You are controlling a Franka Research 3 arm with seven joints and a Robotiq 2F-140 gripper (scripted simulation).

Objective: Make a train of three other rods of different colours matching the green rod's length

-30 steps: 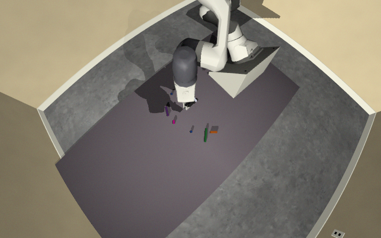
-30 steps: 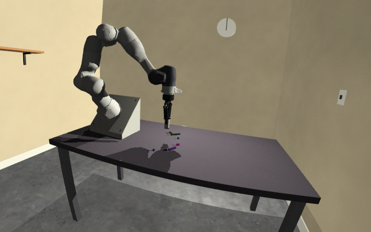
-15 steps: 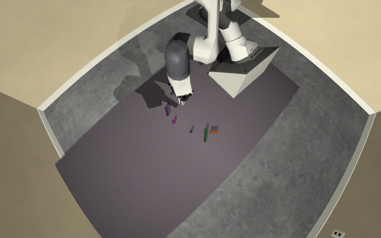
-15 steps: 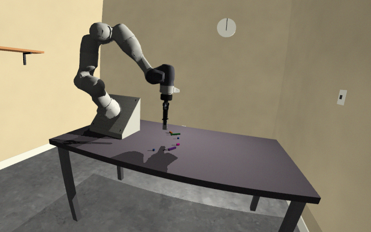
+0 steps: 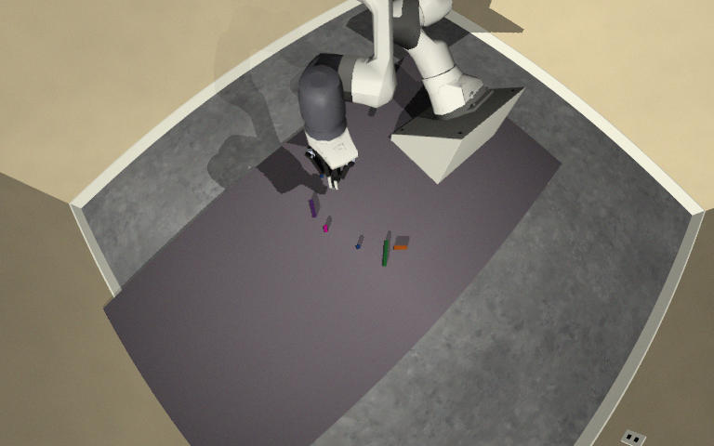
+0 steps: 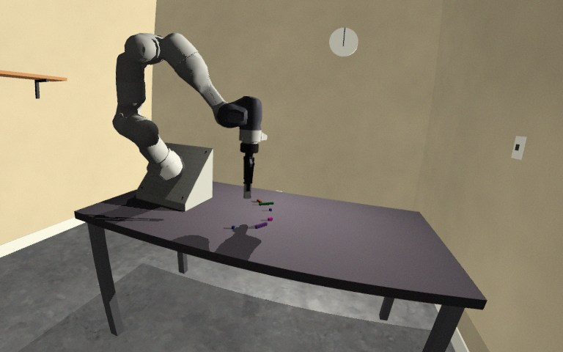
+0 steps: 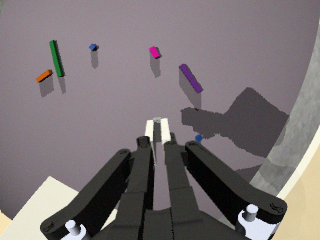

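My hand is 80 mm short of the purple rod, 20 mm to the left of it and 130 mm above it. Also, from my hand: grey rod 30 mm below; then green rod 240 mm to the left, 130 mm below; then magenta rod 90 mm ahead, 60 mm to the left, 130 mm below.
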